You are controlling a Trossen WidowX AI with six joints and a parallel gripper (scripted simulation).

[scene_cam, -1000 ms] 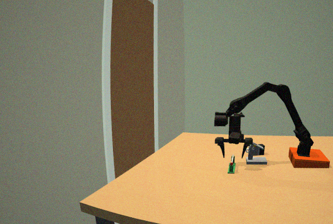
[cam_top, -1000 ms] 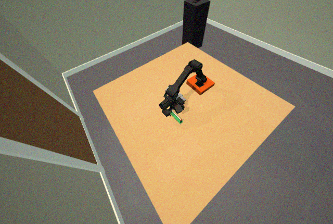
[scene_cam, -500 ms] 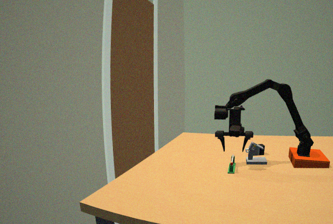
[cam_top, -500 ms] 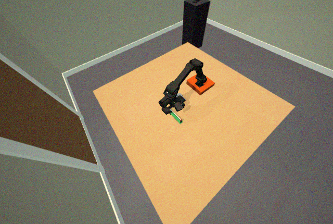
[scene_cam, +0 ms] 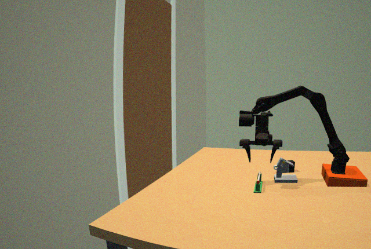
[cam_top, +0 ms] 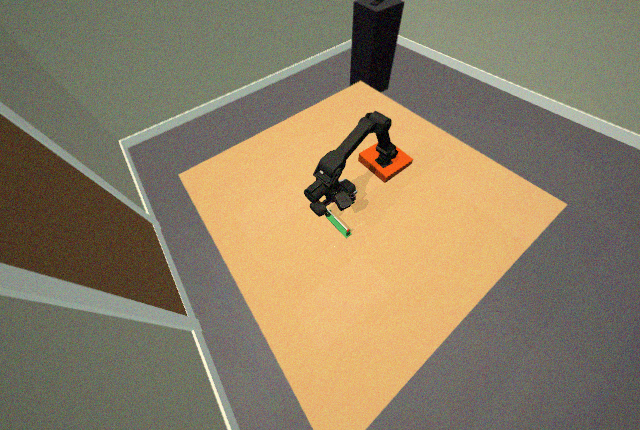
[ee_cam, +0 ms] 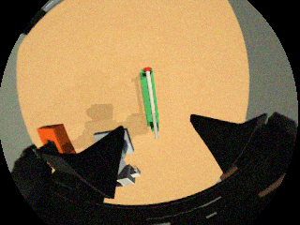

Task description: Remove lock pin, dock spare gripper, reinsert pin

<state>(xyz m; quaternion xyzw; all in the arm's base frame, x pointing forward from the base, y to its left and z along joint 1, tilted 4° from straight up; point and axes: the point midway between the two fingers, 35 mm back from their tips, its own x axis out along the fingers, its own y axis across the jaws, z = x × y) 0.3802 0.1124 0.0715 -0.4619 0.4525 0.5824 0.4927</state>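
Right now my gripper tip is 10 cm past the spare gripper, 23 cm to the left of it and 8 cm above it. Also, from my gripper tip: green bracket (2 cm to the left, 8 cm below); then grey mount (11 cm behind, 10 cm to the right, 6 cm below).
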